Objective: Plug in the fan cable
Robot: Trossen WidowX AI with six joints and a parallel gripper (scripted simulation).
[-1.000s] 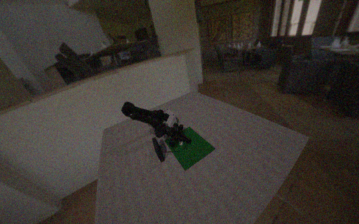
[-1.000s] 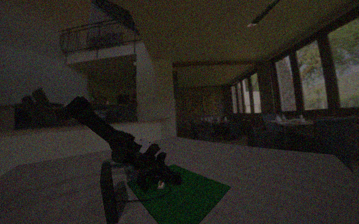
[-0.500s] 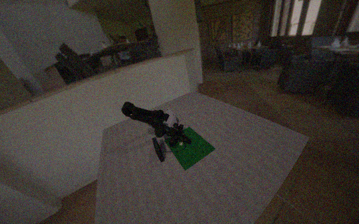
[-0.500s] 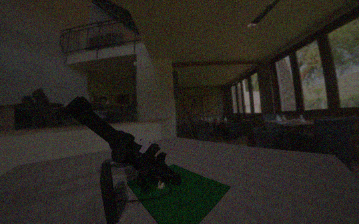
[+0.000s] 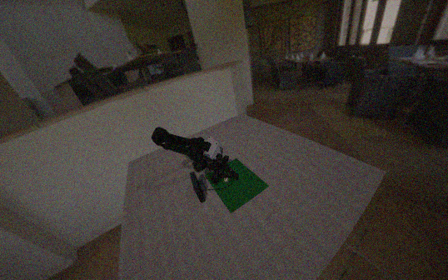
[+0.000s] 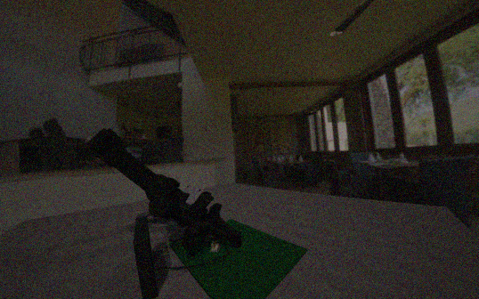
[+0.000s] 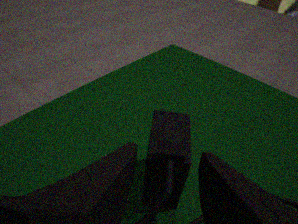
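Right now my gripper tip is 1 cm short of the fan plug and 1 cm above it. Round my gripper tip: green board 1 cm ahead, 1 cm to the right, 5 cm below; black fan 5 cm behind, 20 cm to the right, 2 cm above.
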